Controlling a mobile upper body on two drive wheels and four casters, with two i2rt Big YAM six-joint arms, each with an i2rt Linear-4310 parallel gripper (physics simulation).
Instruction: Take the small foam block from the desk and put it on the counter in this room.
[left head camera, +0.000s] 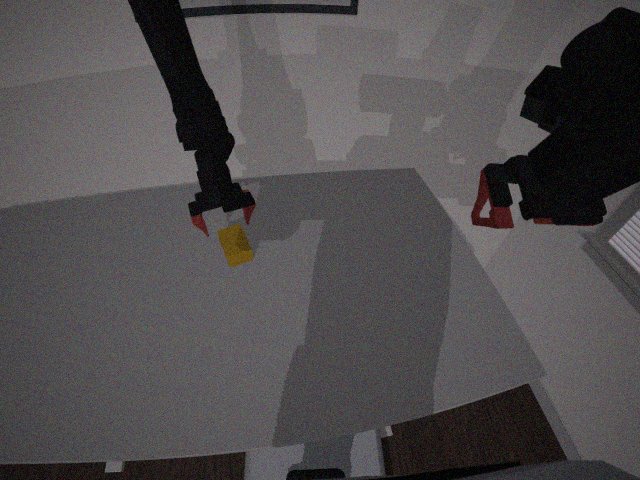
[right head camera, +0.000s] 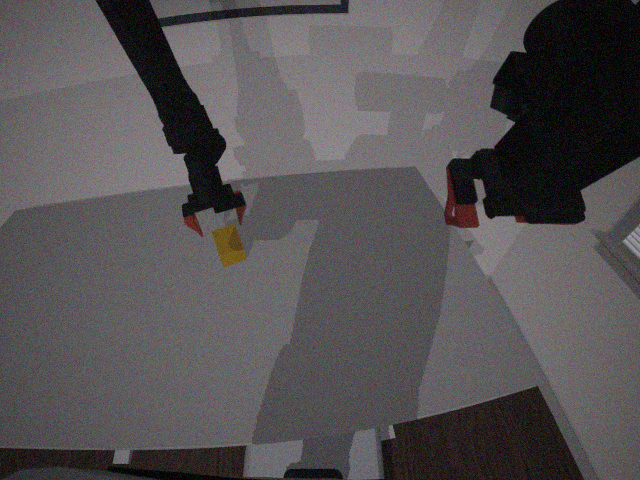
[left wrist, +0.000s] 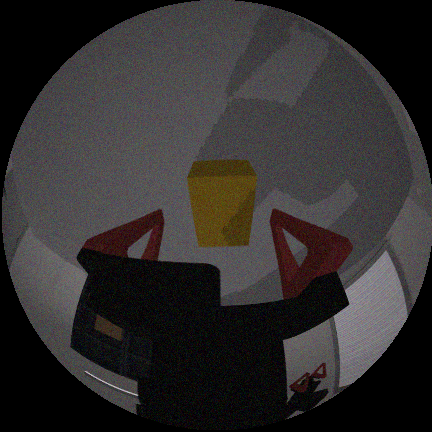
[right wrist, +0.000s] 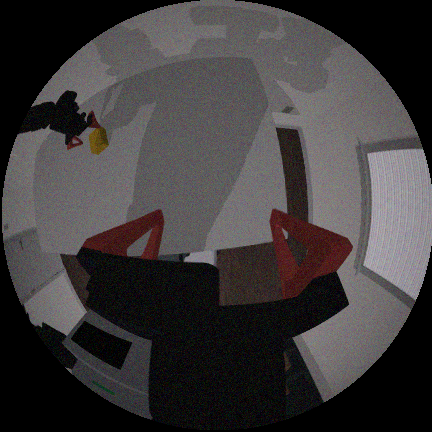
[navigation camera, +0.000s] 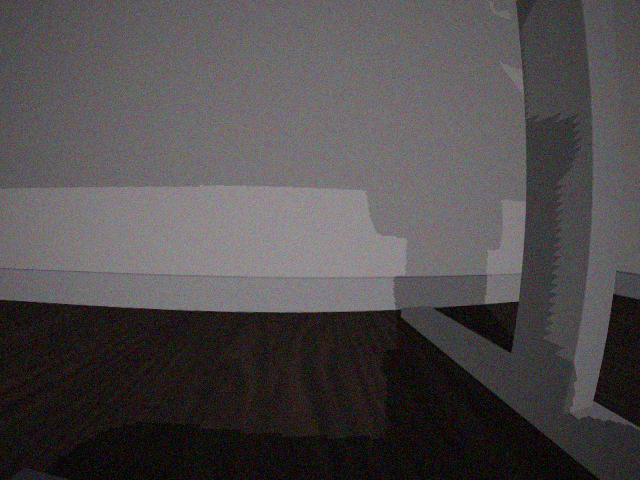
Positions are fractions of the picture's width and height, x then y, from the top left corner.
Labels:
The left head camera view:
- my left gripper: 0.36, 0.48
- my right gripper: 0.79, 0.46
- yellow foam block: 0.37, 0.52
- desk: 0.57, 0.64
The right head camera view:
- my left gripper: 0.35, 0.48
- my right gripper: 0.75, 0.46
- yellow foam block: 0.36, 0.52
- desk: 0.56, 0.64
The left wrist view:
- my left gripper: 0.50, 0.50
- yellow foam block: 0.51, 0.45
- desk: 0.27, 0.33
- dark shelving unit: 0.30, 0.83
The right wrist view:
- my right gripper: 0.50, 0.50
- desk: 0.45, 0.32
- window with blinds: 0.90, 0.52

